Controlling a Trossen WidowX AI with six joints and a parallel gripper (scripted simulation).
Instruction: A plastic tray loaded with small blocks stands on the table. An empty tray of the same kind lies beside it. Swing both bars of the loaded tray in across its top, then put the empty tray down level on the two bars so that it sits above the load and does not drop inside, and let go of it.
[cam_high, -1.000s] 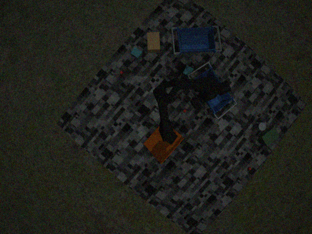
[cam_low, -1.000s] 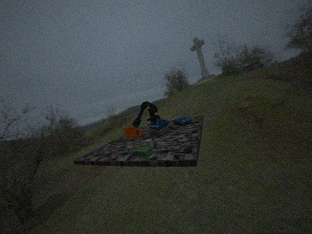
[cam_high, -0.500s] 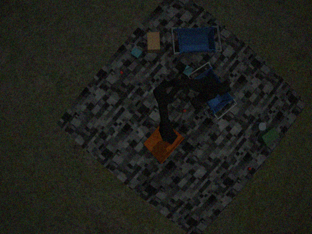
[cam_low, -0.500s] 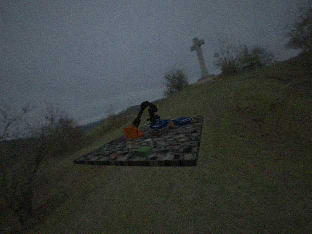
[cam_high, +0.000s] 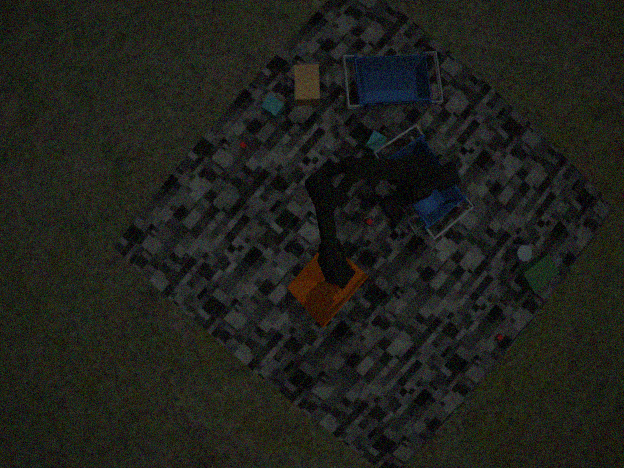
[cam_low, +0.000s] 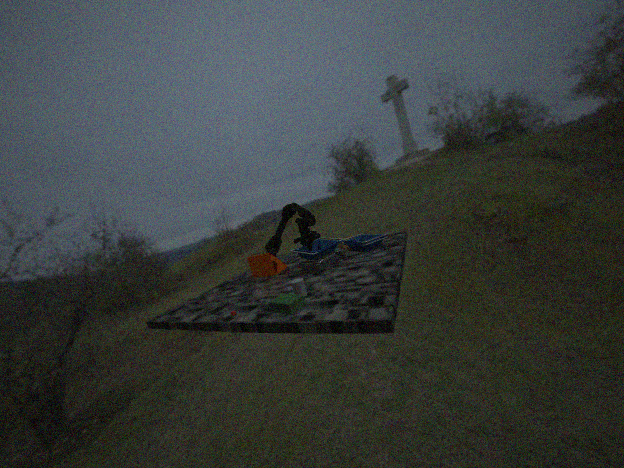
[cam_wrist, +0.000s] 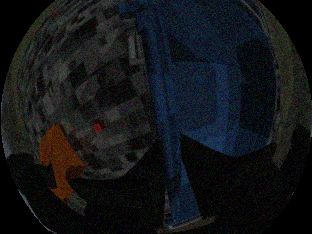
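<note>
The blue tray lies 7 cm ahead of my gripper tip, 2 cm to the right of it and 2 cm above it. From my gripper tip the other things lie so: tan block (13 cm ahead, 46 cm to the left, 7 cm below); then white disc (10 cm ahead, 45 cm to the right, 6 cm below); then green block (9 cm ahead, 56 cm to the right, 8 cm below).
</note>
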